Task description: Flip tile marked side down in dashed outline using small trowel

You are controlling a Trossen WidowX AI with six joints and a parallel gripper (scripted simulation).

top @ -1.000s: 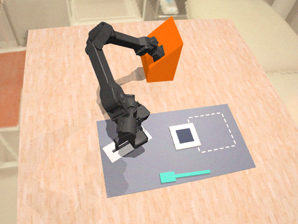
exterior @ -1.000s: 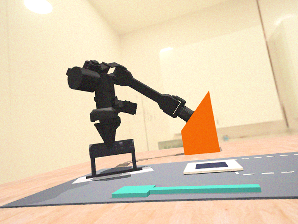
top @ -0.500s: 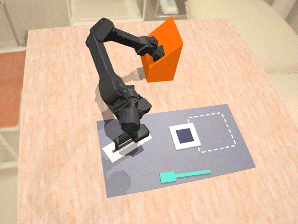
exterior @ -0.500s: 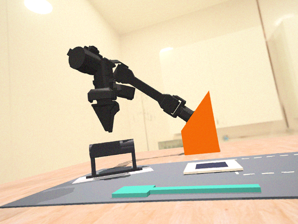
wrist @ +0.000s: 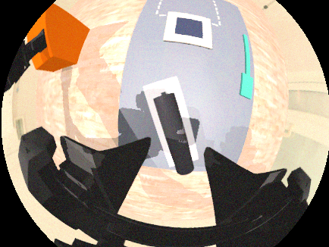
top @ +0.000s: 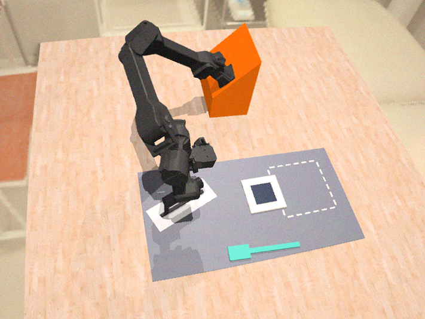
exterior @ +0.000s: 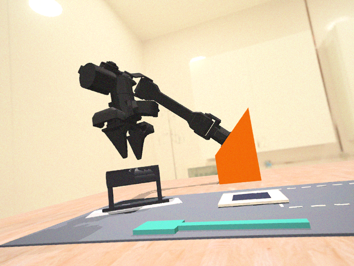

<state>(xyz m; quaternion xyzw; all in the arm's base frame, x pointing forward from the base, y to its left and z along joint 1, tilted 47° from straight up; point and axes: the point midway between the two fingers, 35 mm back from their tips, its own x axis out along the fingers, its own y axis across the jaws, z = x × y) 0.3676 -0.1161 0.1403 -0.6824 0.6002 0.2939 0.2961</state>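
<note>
Now: gripper tip 1 cm past the black-handled tool, 2 cm to the right of it and 7 cm above it. Round my gripper tip: white tile: 1 cm behind, 25 cm to the left, 11 cm below; then grey mat: 3 cm ahead, 20 cm to the left, 13 cm below; then teal trowel: 17 cm ahead, 19 cm to the left, 11 cm below.
</note>
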